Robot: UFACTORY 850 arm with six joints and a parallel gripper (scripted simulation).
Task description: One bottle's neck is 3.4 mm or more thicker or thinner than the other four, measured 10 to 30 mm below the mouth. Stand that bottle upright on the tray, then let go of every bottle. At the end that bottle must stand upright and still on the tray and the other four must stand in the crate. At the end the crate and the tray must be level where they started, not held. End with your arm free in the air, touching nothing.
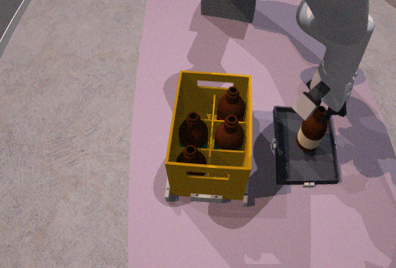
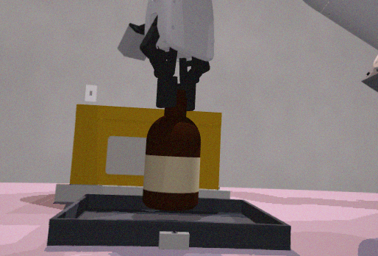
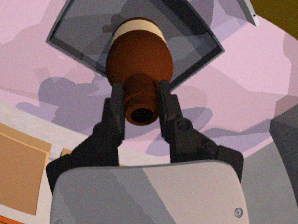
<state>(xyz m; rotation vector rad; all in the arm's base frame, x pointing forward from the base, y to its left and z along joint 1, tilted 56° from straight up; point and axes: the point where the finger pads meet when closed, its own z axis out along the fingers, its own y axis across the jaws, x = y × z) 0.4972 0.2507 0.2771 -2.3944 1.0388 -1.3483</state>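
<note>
Now: the tray 160 mm below my hand. Also, from my hand: yellow crate: 280 mm to the right, 90 mm below, 10 mm behind; then bottle: 220 mm to the right, 90 mm below, 90 mm behind.
</note>
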